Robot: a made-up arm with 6 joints. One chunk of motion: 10 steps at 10 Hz.
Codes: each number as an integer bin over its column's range. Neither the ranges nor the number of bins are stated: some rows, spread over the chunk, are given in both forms.
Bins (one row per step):
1: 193 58 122 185 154 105
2: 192 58 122 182 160 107
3: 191 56 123 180 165 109
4: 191 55 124 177 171 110
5: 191 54 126 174 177 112
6: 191 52 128 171 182 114
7: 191 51 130 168 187 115
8: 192 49 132 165 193 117
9: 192 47 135 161 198 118
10: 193 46 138 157 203 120
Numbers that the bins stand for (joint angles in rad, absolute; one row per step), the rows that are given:
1: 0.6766 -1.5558 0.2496 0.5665 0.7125 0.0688
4: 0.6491 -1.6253 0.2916 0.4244 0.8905 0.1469
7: 0.6491 -1.7180 0.4175 0.2645 1.0580 0.2249
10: 0.6766 -1.8339 0.5853 0.0691 1.2255 0.3029
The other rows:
2: 0.6628 -1.5558 0.2496 0.5132 0.7753 0.1000
3: 0.6491 -1.6021 0.2706 0.4776 0.8276 0.1313
5: 0.6491 -1.6485 0.3335 0.3711 0.9533 0.1781
6: 0.6491 -1.6948 0.3755 0.3178 1.0056 0.2093
8: 0.6628 -1.7644 0.4594 0.2112 1.1208 0.2561
9: 0.6628 -1.8107 0.5224 0.1401 1.1732 0.2717

